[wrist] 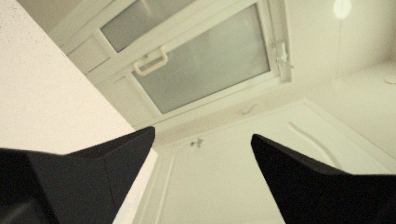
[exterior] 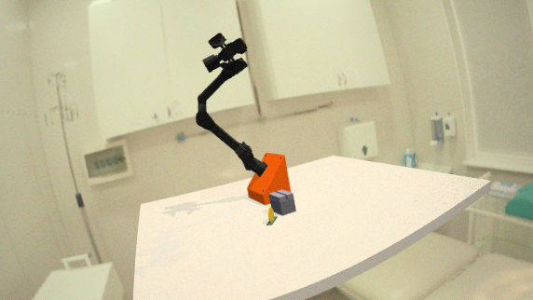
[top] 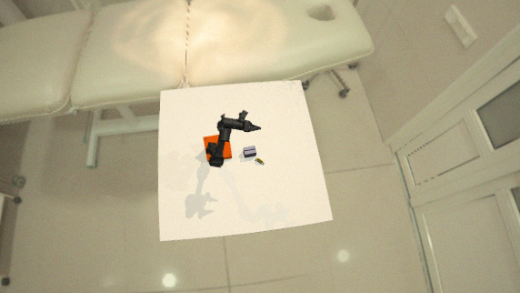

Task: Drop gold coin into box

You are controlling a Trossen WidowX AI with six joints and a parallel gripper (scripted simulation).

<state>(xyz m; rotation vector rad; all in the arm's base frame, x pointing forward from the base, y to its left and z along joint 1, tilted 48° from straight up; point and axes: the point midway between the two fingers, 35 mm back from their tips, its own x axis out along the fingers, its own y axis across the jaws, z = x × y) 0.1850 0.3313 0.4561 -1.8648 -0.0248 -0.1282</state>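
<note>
The gold coin lies 5 cm ahead of my gripper tip, 3 cm to the left of it and 61 cm below it.
</note>
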